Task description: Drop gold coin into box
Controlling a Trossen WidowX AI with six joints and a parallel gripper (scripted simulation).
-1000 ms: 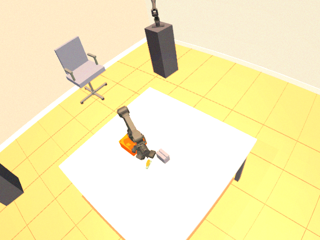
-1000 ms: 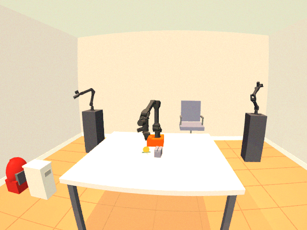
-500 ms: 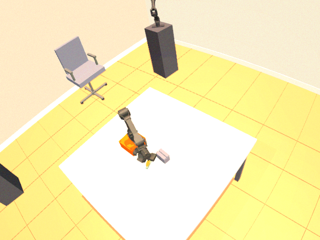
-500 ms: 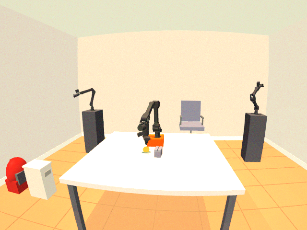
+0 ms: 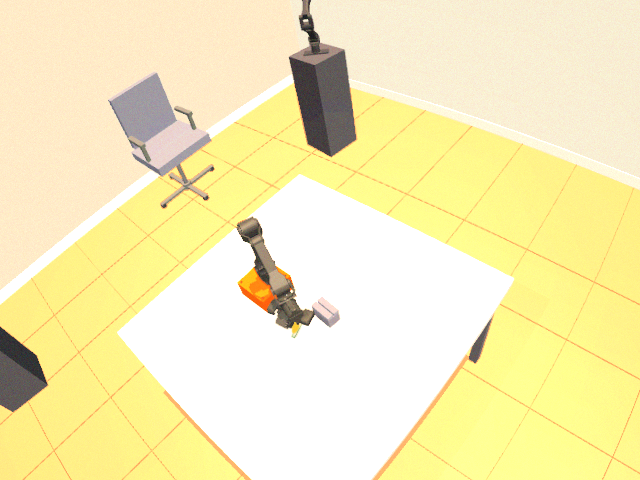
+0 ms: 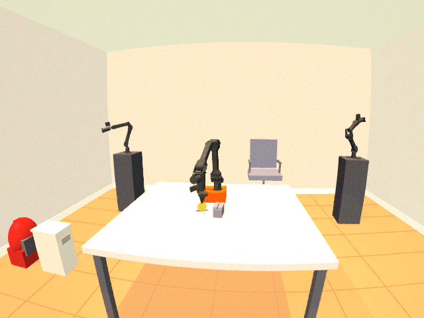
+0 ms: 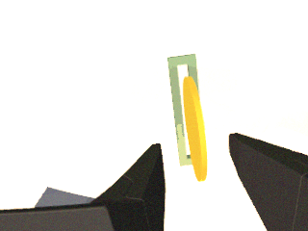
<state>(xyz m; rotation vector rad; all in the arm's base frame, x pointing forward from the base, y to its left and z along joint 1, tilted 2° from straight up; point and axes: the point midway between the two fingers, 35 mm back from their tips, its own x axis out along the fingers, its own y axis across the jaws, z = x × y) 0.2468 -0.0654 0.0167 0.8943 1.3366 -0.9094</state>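
The gold coin lies 3 cm below my gripper tip and 1 cm behind it.
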